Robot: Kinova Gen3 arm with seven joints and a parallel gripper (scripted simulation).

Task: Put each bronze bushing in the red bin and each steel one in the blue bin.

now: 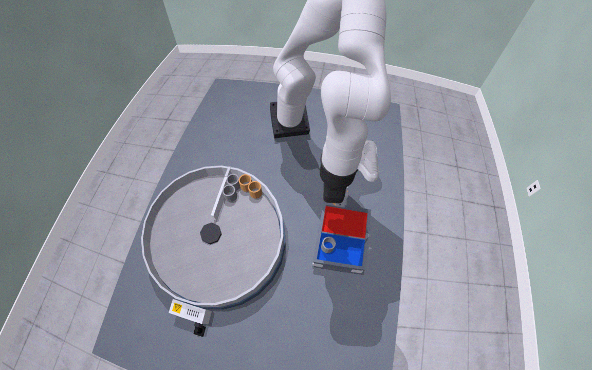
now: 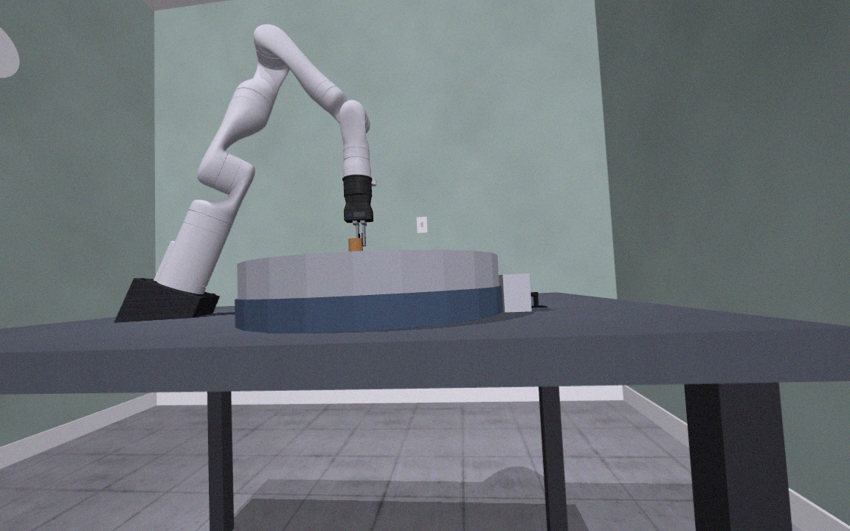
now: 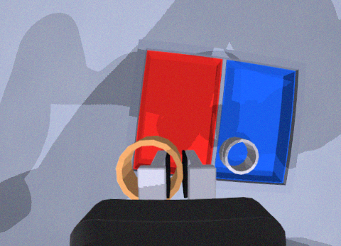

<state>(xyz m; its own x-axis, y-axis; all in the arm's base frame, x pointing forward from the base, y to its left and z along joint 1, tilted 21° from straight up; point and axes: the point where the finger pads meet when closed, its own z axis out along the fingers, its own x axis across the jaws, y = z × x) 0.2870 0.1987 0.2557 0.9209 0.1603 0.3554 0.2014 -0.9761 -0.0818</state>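
Right now my hand is 4 cm short of the grey tray, 4 cm to the right of it and 15 cm above it. Also, from my hand: turntable (15 cm ahead, 33 cm to the right, 13 cm below).
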